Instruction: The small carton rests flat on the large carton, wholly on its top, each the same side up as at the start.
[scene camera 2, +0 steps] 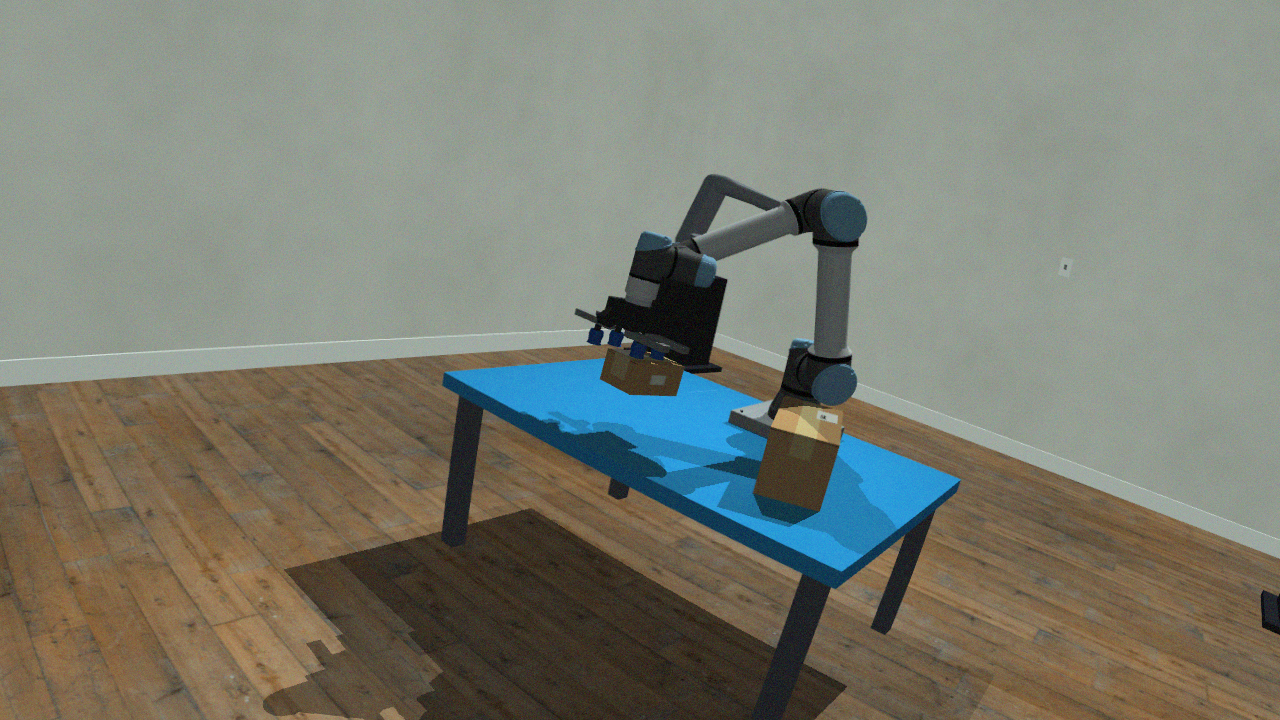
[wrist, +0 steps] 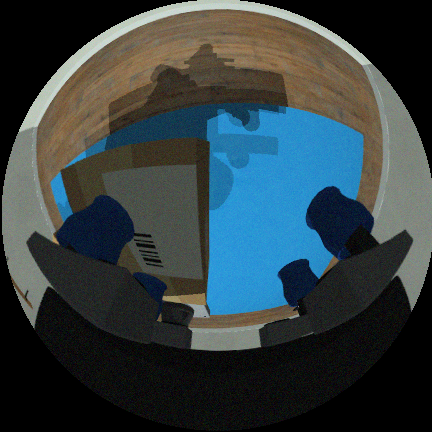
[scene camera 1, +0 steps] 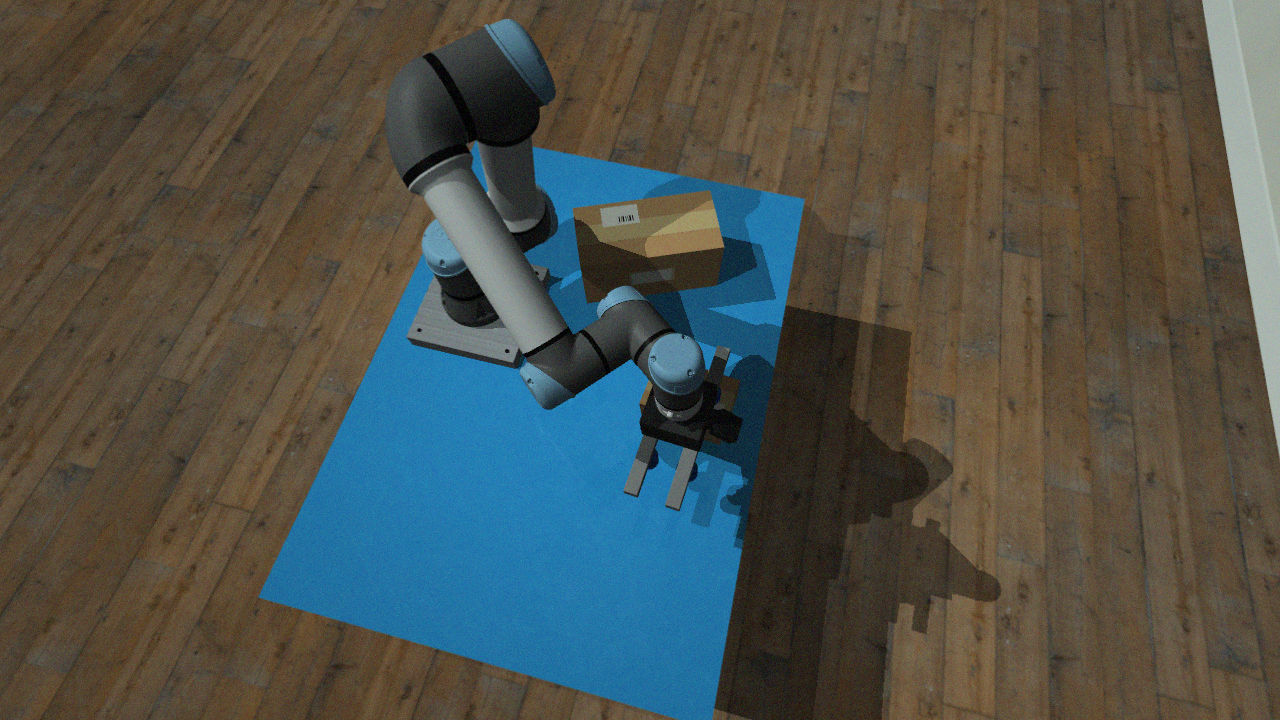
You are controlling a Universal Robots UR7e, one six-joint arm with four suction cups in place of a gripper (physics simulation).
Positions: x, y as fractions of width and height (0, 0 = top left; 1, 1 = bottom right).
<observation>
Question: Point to a small carton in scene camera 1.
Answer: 0.57, 0.54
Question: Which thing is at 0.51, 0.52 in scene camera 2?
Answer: A small carton.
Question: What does the large carton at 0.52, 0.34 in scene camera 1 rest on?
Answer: The table.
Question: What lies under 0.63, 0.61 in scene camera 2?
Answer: A large carton.
</observation>
